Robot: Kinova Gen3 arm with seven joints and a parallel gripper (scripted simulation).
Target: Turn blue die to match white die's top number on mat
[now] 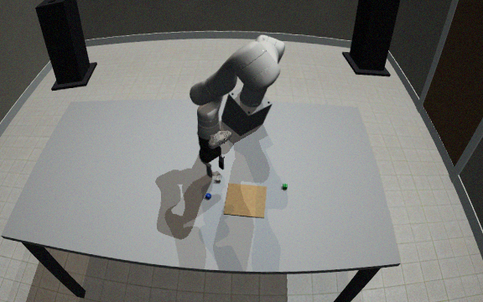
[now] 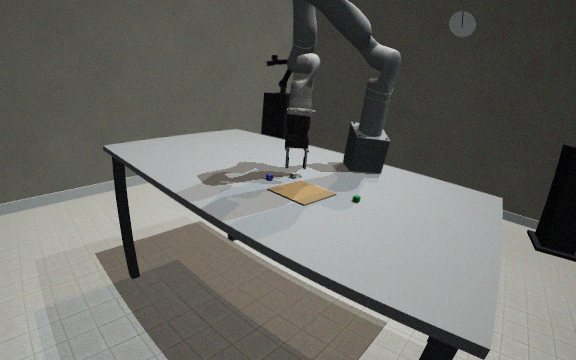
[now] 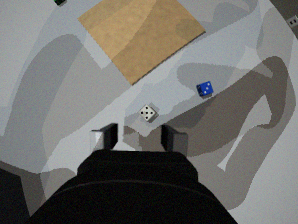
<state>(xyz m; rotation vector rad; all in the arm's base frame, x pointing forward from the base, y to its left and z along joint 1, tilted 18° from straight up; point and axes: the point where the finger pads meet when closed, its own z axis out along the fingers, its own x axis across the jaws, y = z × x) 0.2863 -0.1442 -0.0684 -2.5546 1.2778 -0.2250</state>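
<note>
The white die lies 20 mm ahead of my hand, 10 mm to the left of it and 40 mm below it. Also, from my hand: green die 80 mm ahead, 250 mm to the left, 40 mm below; then tan mat 120 mm ahead, 100 mm to the left, 40 mm below; then blue die 100 mm ahead, 30 mm to the right, 40 mm below.
</note>
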